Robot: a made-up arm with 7 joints.
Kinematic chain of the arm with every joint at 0, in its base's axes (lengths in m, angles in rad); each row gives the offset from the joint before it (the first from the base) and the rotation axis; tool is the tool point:
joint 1: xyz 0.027 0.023 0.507 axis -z
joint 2: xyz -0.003 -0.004 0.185 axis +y
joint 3: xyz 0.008 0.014 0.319 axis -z
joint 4: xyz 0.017 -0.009 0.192 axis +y
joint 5: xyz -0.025 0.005 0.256 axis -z
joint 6: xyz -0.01 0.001 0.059 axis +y
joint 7: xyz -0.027 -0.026 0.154 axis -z
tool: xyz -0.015 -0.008 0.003
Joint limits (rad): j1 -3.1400..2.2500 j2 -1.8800..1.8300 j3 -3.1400..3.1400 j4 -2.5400..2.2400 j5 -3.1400..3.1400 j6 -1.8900..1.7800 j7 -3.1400..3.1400
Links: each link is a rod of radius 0.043 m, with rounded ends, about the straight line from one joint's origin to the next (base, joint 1, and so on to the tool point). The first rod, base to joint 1, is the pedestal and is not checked.
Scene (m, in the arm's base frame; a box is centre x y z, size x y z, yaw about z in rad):
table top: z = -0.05
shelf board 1: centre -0.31 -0.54 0.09 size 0.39 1 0.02 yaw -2.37
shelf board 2: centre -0.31 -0.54 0.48 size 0.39 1 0.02 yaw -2.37
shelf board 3: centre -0.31 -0.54 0.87 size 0.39 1 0.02 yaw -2.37
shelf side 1: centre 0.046 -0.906 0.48 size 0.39 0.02 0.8 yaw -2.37
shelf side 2: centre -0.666 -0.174 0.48 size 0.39 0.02 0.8 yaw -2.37
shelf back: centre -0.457 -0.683 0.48 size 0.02 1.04 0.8 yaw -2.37
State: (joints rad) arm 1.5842 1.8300 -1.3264 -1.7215 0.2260 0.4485 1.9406
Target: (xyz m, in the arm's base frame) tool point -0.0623 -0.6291 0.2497
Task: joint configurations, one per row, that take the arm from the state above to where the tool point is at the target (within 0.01 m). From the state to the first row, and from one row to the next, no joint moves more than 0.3 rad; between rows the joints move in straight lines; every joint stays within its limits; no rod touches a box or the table.
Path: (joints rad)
1: 1.3832 1.8300 -1.3803 -1.6900 0.2229 0.1903 2.1119
2: 1.1822 1.8300 -1.4341 -1.6586 0.2198 -0.0679 2.2833
3: 0.9812 1.8300 -1.4880 -1.6271 0.2168 -0.3262 2.4546
4: 0.7801 1.8300 -1.5419 -1.5956 0.2137 -0.5844 2.6260
5: 0.5791 1.8300 -1.5958 -1.5641 0.2106 -0.8426 2.7973
6: 0.3781 1.8300 -1.6496 -1.5327 0.2075 -1.1008 2.9687
7: 0.1771 1.8300 -1.7035 -1.5012 0.2044 -1.3590 3.1400
8: 0.3267 1.8300 -1.7761 -1.4646 0.2189 -1.0817 2.9690
9: 0.4764 1.8300 -1.8487 -1.4280 0.2333 -0.8044 2.7981
10: 0.6261 1.8300 -1.9213 -1.3914 0.2477 -0.5271 2.6271
11: 0.7757 1.8300 -1.9939 -1.3548 0.2622 -0.2498 2.4561
12: 0.9254 1.8300 -2.0664 -1.3183 0.2766 0.0275 2.2851
13: 1.0750 1.8300 -2.1390 -1.2817 0.2911 0.3048 2.1142
14: 1.2247 1.8300 -2.2116 -1.2451 0.3055 0.5821 1.9432

